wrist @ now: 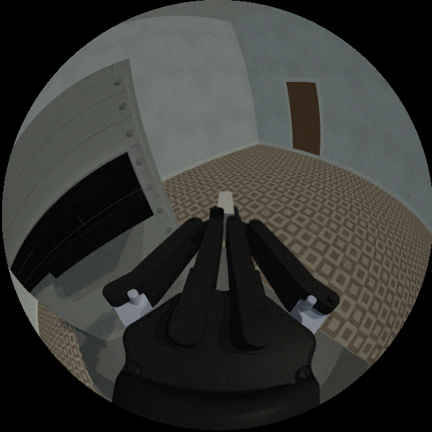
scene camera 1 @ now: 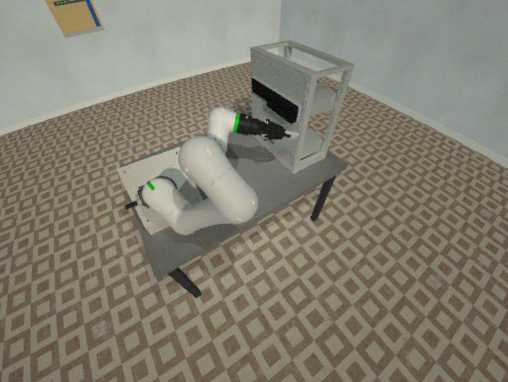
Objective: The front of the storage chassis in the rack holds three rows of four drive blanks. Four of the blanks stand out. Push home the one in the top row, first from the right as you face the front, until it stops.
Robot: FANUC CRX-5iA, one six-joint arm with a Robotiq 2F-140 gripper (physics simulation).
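Places are measured from the arm's base along level axes (x back, y left, z down), in centimetres.
Pixels of known places: gripper, fingertip midpoint: [scene camera 1: 297, 136].
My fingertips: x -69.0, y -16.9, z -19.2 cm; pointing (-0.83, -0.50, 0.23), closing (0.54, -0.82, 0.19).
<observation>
Behind a point stands the place of what it marks.
The storage chassis [scene camera 1: 270, 100] @[y 15.4, x -73.4, z -22.6 cm] [wrist: 100, 200] shows as a black block across the front of the grey rack [scene camera 1: 305, 112] @[y -10.9, x -77.4, z -26.8 cm] [wrist: 143, 167]. Thin lines divide its dark face in the wrist view. Part of its lower area stands out in a step, but single blanks, including the top row's first from the right, cannot be told apart. My gripper [scene camera 1: 288, 134] @[y -16.9, x -69.0, z -19.2 cm] [wrist: 224, 201] is shut, with no blank between its fingers. A short pale piece [scene camera 1: 294, 134] [wrist: 226, 199] shows at the fingertips. The gripper is below the chassis and near the rack's right side, pointing toward the rack.
The rack stands at the far end of the grey table [scene camera 1: 280, 182] @[y -12.5, x -66.0, z 17.8 cm]. Grey panels [wrist: 75, 112] cover the rack front above the chassis, beside a rail with round studs. The white arm [scene camera 1: 215, 175] @[y -43.9, x -19.3, z -41.6 cm] reaches over the table from a pale base plate [scene camera 1: 131, 172] @[y 9.3, x 10.2, z -10.2 cm]. A brown door [wrist: 305, 117] is on the far wall.
</observation>
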